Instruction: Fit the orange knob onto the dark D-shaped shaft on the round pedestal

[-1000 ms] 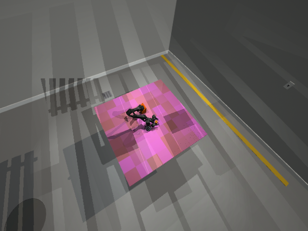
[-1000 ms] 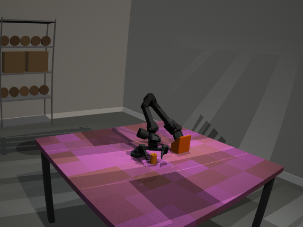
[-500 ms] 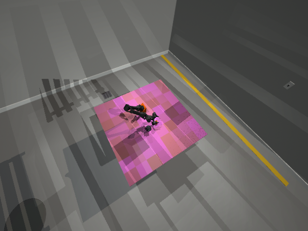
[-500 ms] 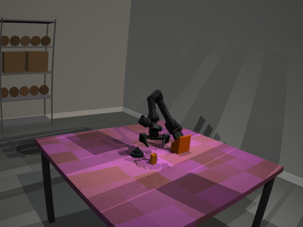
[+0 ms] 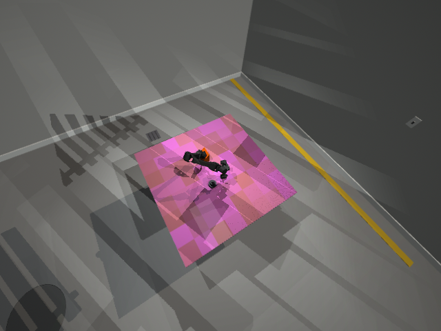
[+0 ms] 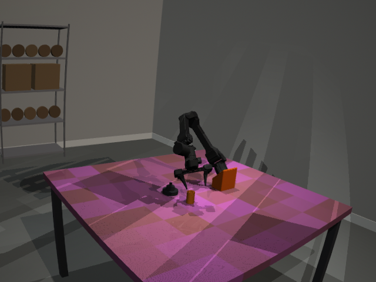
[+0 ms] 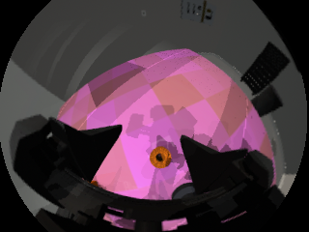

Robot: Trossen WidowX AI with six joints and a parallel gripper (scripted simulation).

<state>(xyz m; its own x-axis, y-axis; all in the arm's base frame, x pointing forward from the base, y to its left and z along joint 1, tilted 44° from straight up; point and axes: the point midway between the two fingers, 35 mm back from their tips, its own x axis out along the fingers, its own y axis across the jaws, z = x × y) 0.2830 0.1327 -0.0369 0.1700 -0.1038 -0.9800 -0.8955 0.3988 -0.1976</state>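
Right now my gripper tip is 7 cm above the orange knob and 4 cm to the left of it. The rest, counted from my gripper tip: dark round pedestal 19 cm to the right, 7 cm below, 3 cm ahead.
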